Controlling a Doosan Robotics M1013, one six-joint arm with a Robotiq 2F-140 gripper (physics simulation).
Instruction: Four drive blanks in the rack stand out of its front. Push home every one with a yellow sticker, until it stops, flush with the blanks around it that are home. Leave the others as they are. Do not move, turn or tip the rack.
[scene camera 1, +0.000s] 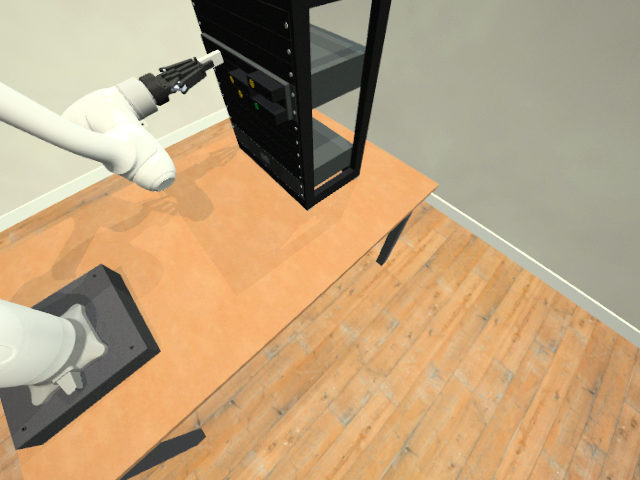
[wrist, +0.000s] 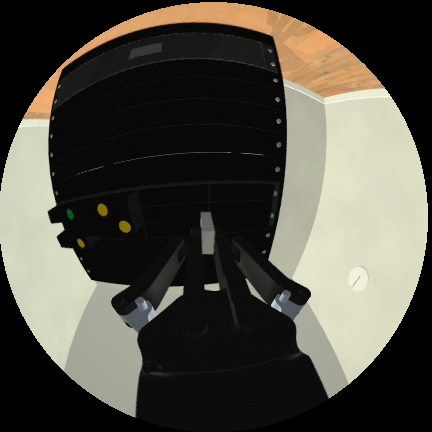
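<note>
The black rack (scene camera 1: 302, 170) (wrist: 170, 120) stands upright. Four blanks stand out of its front: three with yellow stickers, upper-row right (scene camera 1: 251, 82) (wrist: 80, 243), upper-row left (scene camera 1: 231, 79) (wrist: 124, 226) and lower-row (scene camera 1: 240, 94) (wrist: 102, 209), and one with a green sticker (scene camera 1: 256, 105) (wrist: 70, 214) at lower right in the scene view. My gripper (scene camera 1: 206, 63) (wrist: 204, 220) is shut on a pale bar (scene camera 1: 213, 56) (wrist: 206, 221), which reaches past the fingertips. In the wrist view the bar lies over flush blanks, to the right of the stickers. Whether it touches them I cannot tell.
The rack stands at the far end of the wooden table (scene camera 1: 258, 248). The arm's dark base plate (scene camera 1: 116, 330) is at the near left. The arm reaches in from the left, above the table. Walls rise behind the rack, and a round disc (wrist: 358, 279) is on one wall.
</note>
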